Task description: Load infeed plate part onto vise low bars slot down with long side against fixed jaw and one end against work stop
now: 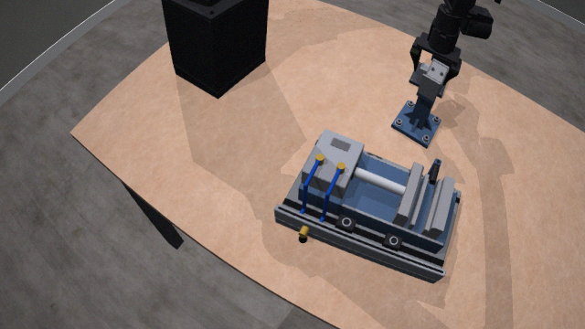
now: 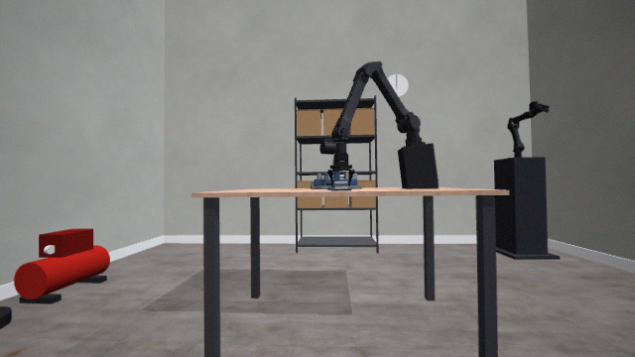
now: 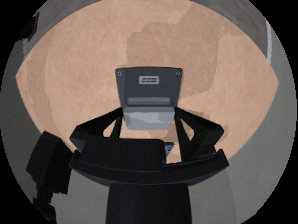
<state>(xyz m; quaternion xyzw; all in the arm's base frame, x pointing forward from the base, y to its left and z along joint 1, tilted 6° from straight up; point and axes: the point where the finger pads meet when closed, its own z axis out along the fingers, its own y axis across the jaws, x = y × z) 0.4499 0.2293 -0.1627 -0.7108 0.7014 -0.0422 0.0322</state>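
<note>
The grey part is 1 cm to the left of my hand. From my hand the other things lie so: grey plate 1 cm to the left, 2 cm below; blue vise bed 1 cm ahead, 38 cm to the right, 1 cm above; work stop 8 cm ahead, 32 cm to the right, 6 cm above.
</note>
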